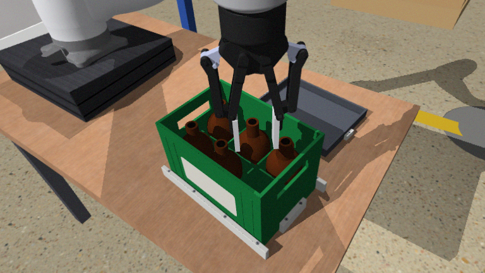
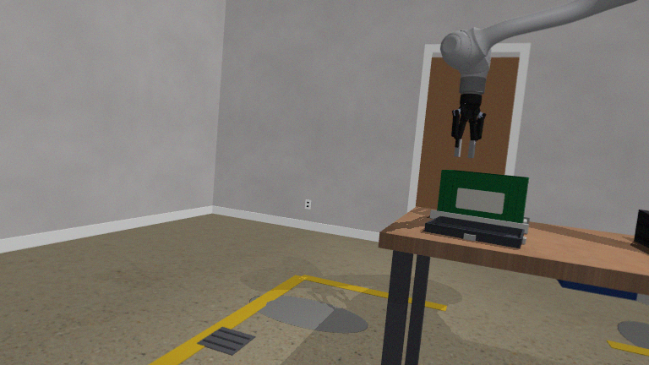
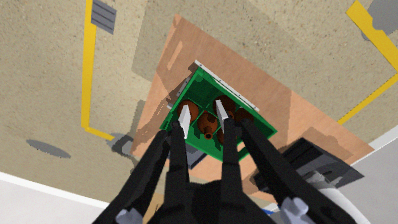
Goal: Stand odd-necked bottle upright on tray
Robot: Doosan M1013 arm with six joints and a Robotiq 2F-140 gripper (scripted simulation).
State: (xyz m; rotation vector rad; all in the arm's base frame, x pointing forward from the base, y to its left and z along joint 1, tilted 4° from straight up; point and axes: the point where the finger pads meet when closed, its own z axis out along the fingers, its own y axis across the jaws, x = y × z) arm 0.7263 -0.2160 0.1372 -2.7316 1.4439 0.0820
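The crate is 17 cm below my hand, 8 cm behind it and 6 cm to the left of it. From my hand the other things lie so: grey tray 34 cm to the left, 25 cm below, 4 cm behind.
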